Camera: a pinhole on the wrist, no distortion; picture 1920 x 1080 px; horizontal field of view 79.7 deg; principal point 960.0 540.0 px. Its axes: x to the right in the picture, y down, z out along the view. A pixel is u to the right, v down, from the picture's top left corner.
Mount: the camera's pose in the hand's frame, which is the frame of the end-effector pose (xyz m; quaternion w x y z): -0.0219 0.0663 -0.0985 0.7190 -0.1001 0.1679 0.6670
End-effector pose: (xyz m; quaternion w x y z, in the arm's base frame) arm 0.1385 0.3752 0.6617 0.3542 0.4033 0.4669 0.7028
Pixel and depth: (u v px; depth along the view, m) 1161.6 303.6 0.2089
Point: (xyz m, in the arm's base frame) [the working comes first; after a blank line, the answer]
In the camera's frame: 0.0366 -0.0429 0.2089

0.1677 0.3892 0.8539
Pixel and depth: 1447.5 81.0 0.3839
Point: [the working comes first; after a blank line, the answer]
In the camera's frame: 0.1627 -0.1532 0.3839

0.1844 0.4929 1.0722
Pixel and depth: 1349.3 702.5 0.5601
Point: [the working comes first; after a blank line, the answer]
In the camera's frame: 0.1896 0.0791 0.5601

0.4138 0.3379 1.1677
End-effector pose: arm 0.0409 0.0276 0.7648 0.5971 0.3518 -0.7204 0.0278
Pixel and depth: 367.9 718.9 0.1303
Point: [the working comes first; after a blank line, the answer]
In the camera's frame: -0.0671 0.0203 0.1303

-0.0279 0.0607 0.7437
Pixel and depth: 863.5 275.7 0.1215
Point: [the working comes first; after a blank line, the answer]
In the camera's frame: -0.0102 -0.0279 0.1215

-0.0262 0.0862 0.8142
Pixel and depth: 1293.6 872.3 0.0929
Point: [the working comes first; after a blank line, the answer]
In the camera's frame: 0.0269 0.0268 0.0929

-0.0093 0.1507 0.7867
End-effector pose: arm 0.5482 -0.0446 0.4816 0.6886 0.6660 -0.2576 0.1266
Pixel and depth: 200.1 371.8 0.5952
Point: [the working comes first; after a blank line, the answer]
In the camera's frame: -0.3932 -0.0870 0.5952

0.5727 -0.6510 0.4525
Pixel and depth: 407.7 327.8 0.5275
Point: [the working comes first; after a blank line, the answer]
In the camera's frame: -0.2533 -0.0973 0.5275

0.5493 -0.5306 0.5486
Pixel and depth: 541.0 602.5 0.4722
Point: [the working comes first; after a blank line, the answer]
In the camera's frame: -0.1720 0.0257 0.4722

0.4252 -0.4339 0.5415
